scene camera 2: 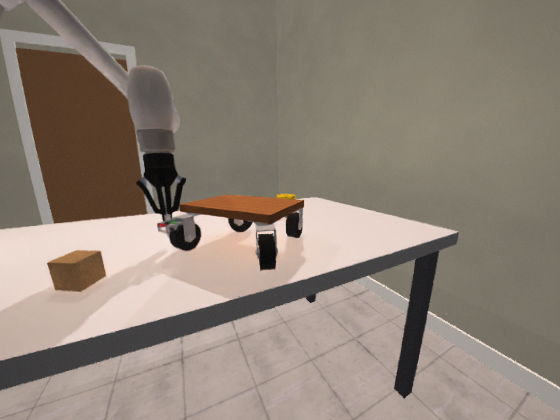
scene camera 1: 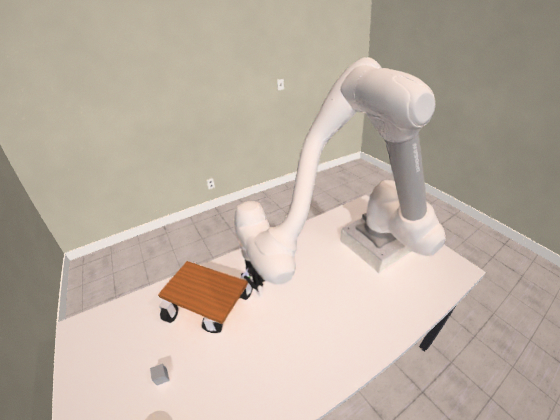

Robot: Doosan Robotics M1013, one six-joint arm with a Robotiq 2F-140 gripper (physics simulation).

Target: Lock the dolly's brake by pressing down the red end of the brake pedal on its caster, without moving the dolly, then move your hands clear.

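Where they show: gripper, fingertip midpoint: (scene camera 1: 259,294); arm's base, link origin: (scene camera 1: 379,231).
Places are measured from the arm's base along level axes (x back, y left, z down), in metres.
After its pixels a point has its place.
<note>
The dolly (scene camera 1: 204,290) @(x -0.859, y -0.026, z -0.037 m) (scene camera 2: 242,206) @(x -0.852, y -0.104, z -0.037 m) stands upright on its casters, with a brown wooden board on top. The brake pedal is on the caster (scene camera 2: 186,238) @(x -0.703, y -0.053, z 0.048 m) nearest my gripper. In scene camera 2 the pedal's red end (scene camera 2: 162,226) @(x -0.653, y -0.073, z 0.003 m) points away from the board and sits slightly lower than its green part (scene camera 2: 174,222) @(x -0.679, y -0.055, z 0.000 m). My gripper (scene camera 2: 167,217) (scene camera 1: 258,286) @(x -0.654, y 0.015, z 0.056 m) points down, shut and empty, with its tips right at the pedal, close to the red end. Whether the tips touch the pedal cannot be told. In scene camera 1 the arm and fingers hide most of the pedal.
The dolly stands on a white table (scene camera 1: 310,345) @(x -0.576, y 0.301, z 0.088 m) (scene camera 2: 370,220) @(x -1.389, y -0.002, z 0.088 m). A brown block (scene camera 2: 77,271) @(x -0.512, y -0.179, z 0.046 m) lies near the front edge in scene camera 2. A small grey cube (scene camera 1: 159,374) @(x -1.104, y 0.201, z 0.040 m) lies in front of the dolly in scene camera 1. A yellow object (scene camera 2: 286,196) @(x -1.172, y 0.373, z 0.028 m) shows behind the board.
</note>
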